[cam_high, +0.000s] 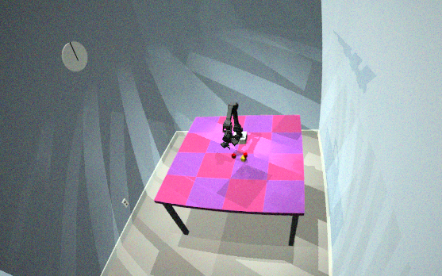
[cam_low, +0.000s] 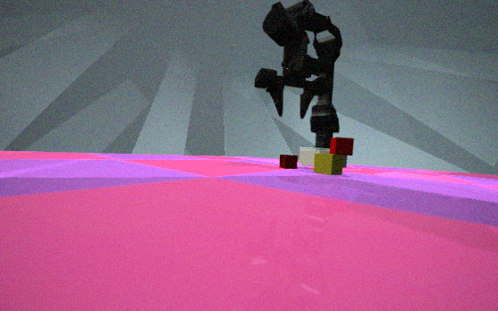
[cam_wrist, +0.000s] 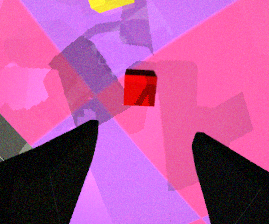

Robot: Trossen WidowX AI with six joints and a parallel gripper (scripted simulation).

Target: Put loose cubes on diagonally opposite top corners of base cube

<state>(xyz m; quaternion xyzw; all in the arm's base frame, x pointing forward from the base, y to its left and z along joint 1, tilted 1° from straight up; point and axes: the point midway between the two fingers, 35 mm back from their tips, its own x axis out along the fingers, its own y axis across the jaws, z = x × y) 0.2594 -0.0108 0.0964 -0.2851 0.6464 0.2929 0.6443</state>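
Now: the yellow cube 3 cm ahead of my gripper tip, 10 cm to the left of it and 11 cm below it.
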